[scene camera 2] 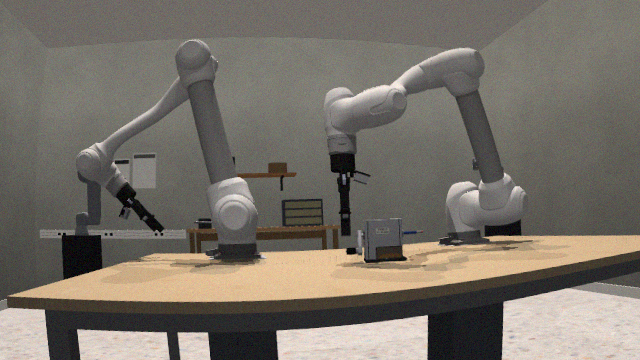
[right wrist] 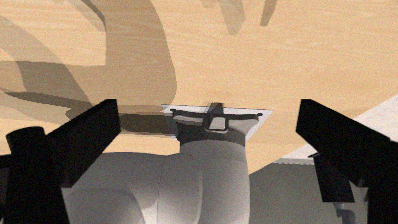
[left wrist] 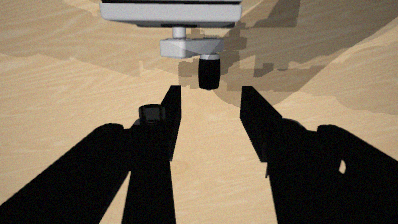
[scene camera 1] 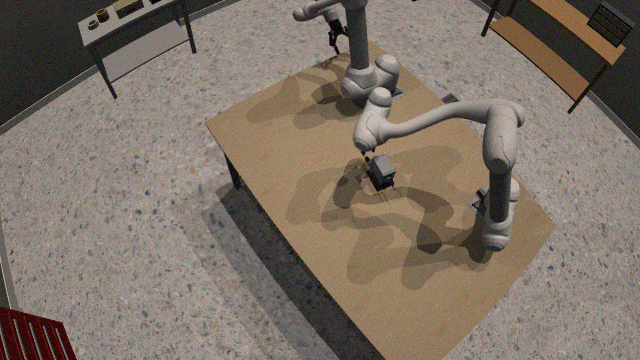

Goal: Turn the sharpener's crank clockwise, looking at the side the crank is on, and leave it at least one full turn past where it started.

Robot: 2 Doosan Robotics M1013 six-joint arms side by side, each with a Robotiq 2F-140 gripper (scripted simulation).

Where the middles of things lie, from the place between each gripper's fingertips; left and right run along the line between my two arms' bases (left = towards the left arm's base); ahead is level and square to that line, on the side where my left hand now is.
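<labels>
My left hand (scene camera 2: 345, 235) is 20 mm to the right of the black knob (left wrist: 209, 64) and 80 mm above it. As for my right hand, the knob's 68 cm to the left of that one, 39 cm ahead of it and 8 cm below it.
</labels>
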